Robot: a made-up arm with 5 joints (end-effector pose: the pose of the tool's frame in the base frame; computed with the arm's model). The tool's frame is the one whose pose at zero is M. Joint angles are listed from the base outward.
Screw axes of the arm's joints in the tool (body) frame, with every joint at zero. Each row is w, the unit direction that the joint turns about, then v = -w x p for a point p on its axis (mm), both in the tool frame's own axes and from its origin. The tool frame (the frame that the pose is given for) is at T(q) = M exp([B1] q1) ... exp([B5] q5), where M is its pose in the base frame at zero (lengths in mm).
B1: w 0 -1 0 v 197.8 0 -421.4
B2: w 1 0 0 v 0 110 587.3
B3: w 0 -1 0 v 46.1 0 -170.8
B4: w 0 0 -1 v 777.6 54.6 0
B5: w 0 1 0 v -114.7 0 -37.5
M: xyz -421.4 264 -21 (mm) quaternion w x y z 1 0 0 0
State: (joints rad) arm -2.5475 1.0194 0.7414 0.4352 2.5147
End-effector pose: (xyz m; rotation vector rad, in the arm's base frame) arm 0.5153 -0.0676 -0.0221 -1.2256 -1.4664 0.8628
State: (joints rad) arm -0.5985 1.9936 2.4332 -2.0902 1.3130
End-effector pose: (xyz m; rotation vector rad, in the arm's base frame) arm -0.0845 0.4550 -0.4358 -0.4080 0.7147 -0.6724
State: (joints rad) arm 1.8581 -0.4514 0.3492 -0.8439 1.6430
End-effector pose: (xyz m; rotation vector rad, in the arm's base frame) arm 0.7229 -0.3067 -0.7044 -0.7869 -0.3291 -0.7223
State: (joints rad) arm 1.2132 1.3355 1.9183 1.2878 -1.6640
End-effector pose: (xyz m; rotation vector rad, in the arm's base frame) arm -0.2357 -0.8017 -0.3508 -1.3394 0.2544 2.1571
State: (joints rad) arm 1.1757 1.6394 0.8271 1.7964 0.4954
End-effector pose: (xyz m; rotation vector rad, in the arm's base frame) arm 0.4309 -0.6981 0.2549 2.4867 0.7533 0.0479
